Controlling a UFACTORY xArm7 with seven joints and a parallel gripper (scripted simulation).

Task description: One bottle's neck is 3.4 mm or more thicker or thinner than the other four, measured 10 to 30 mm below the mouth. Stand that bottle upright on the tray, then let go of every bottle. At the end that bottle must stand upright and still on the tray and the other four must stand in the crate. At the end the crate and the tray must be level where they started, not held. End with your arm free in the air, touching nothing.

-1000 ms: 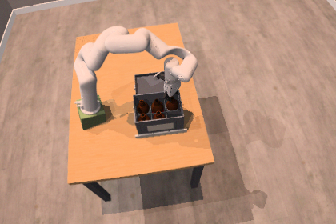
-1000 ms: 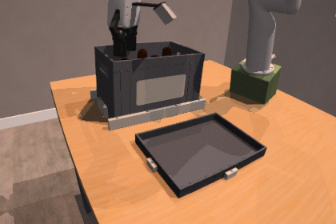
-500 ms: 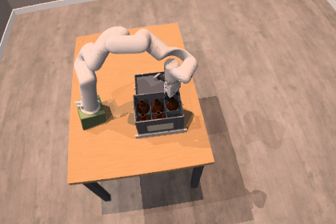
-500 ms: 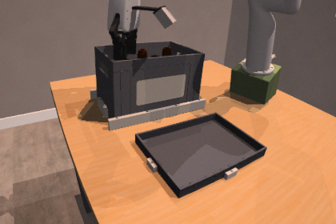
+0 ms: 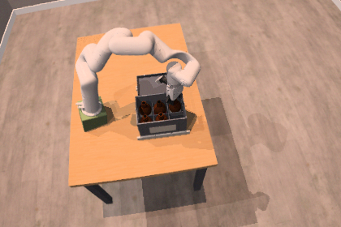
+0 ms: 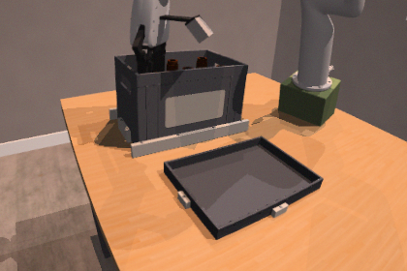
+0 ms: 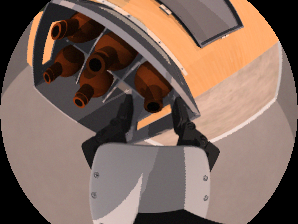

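My hand is 80 mm above the glass bottle. Also, from my hand: crate 90 mm behind, 40 mm to the right, 90 mm below; then dark tray 90 mm behind, 230 mm to the left, 160 mm below.
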